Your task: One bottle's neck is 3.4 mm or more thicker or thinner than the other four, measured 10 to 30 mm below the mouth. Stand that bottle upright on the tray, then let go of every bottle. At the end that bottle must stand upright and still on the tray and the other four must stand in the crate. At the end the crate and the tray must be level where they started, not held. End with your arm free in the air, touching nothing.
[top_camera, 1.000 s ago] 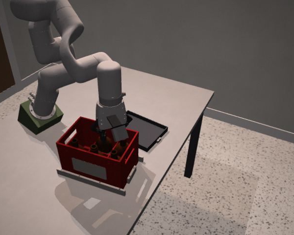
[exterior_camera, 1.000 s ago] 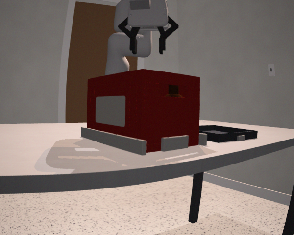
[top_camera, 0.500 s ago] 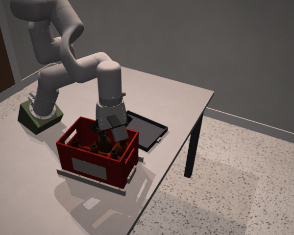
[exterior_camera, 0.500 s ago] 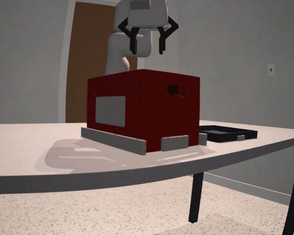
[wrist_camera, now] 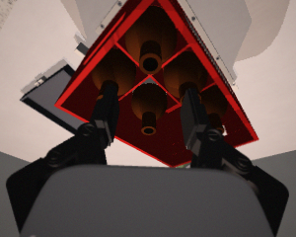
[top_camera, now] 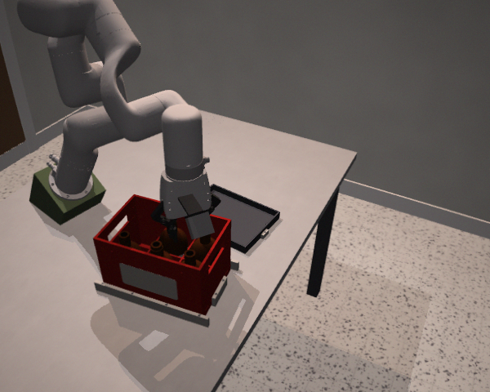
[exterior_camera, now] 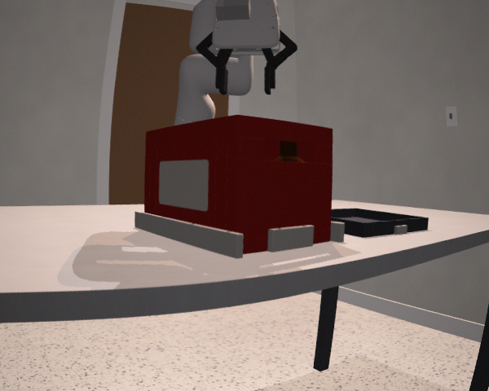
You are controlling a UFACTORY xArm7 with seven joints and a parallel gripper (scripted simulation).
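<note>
Right now my hand is 9 cm past the red crate, 4 cm to the right of it and 15 cm above it. From my hand the other things lie so: black tray 4 cm behind, 32 cm to the left, 22 cm below.
</note>
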